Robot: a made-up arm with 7 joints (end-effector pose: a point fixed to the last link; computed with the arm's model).
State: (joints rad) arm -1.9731 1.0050 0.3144 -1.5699 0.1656 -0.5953 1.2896
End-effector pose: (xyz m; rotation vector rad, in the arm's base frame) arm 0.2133 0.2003 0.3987 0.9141 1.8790 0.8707
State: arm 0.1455 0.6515 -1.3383 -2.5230 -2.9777 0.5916 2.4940
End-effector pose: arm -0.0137 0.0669 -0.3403 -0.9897 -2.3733 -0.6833
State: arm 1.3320 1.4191 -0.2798 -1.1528 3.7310 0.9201 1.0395
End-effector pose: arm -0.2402 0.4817 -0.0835 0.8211 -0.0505 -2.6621
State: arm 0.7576 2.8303 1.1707 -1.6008 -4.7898 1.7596 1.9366
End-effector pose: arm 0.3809 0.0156 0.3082 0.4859 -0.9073 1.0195
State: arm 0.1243 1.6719 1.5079 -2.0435 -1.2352 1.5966 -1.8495
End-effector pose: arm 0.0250 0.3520 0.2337 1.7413 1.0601 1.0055
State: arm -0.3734 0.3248 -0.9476 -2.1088 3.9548 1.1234 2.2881
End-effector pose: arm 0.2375 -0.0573 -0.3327 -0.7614 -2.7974 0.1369
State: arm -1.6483 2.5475 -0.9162 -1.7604 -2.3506 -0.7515 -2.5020
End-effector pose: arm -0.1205 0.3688 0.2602 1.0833 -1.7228 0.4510
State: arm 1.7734 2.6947 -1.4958 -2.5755 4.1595 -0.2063 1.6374
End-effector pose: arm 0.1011 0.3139 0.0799 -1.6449 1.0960 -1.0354
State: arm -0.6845 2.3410 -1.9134 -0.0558 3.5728 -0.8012 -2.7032
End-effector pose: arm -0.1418 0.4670 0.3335 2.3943 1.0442 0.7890
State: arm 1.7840 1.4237 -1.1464 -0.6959 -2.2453 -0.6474 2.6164
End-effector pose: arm -0.3809 0.4022 0.1732 -0.2024 2.3478 -0.5938
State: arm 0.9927 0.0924 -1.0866 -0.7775 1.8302 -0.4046 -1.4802
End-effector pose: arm -0.3860 -0.1368 -0.4046 -0.2028 0.1738 -0.1716
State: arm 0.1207 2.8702 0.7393 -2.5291 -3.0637 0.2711 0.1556
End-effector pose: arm 0.1522 -0.0130 0.3107 -0.4592 -0.2639 -0.3986
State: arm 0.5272 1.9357 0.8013 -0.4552 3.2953 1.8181 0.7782
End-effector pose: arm 0.1021 0.5330 0.2316 -1.6813 -0.3941 0.7817
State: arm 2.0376 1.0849 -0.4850 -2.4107 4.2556 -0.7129 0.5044
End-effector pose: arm -0.3284 0.1492 0.0517 -1.1084 -0.5761 -1.7645
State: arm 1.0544 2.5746 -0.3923 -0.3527 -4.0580 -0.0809 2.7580
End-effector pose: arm 0.3267 0.4230 0.2549 -0.8509 -2.0862 1.6225
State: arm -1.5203 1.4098 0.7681 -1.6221 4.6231 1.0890 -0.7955
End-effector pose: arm 0.0955 0.3777 0.2927 1.7447 0.0591 1.6987
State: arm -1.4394 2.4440 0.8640 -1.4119 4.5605 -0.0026 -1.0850
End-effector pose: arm -0.3503 0.2510 0.2824 1.9557 1.8889 1.3324
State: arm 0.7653 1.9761 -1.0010 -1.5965 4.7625 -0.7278 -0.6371
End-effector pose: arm -0.0231 0.4899 -0.0203 1.3079 -0.0514 2.4275
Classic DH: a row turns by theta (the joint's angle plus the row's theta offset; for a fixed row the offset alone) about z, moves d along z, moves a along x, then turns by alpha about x. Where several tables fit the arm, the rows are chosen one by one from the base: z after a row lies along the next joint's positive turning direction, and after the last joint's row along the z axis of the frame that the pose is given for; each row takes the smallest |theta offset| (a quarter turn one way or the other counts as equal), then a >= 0, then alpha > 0; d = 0 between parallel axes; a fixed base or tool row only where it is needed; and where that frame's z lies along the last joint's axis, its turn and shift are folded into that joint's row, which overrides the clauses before.
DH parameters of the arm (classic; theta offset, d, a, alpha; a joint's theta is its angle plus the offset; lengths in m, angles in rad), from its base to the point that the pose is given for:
base (fixed): 0 0 0 -1.2217
joint 1: 1.5708 0 0 1.5708
joint 2: 1.2217 0 0 -1.5708
joint 3: -1.5708 -0.4289 0.0482 -1.5708
joint 4: 0 0 -0.0194 1.5708
joint 5: 0 -0.1602 0 -1.5708
joint 6: 0 0 0 1.5708
joint 7: 0 0 0 0

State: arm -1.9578 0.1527 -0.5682 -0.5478 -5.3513 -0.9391 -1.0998
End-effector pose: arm 0.4751 -0.2647 0.2212 -0.5863 2.9185 0.3229
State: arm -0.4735 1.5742 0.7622 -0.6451 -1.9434 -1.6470 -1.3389
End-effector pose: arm 0.1327 0.5496 0.1423 -1.1207 -0.3707 2.4456
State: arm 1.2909 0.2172 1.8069 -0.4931 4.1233 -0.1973 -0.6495
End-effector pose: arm -0.5719 0.0726 -0.1208 -0.1508 1.3891 -0.8353
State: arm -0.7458 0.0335 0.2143 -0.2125 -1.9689 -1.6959 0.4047
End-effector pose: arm 0.4284 -0.0324 -0.4087 -1.1652 -1.2343 -1.9542
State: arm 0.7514 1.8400 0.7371 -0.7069 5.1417 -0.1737 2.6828
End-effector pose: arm 0.1066 0.5466 0.1617 0.8475 -1.4106 0.4865
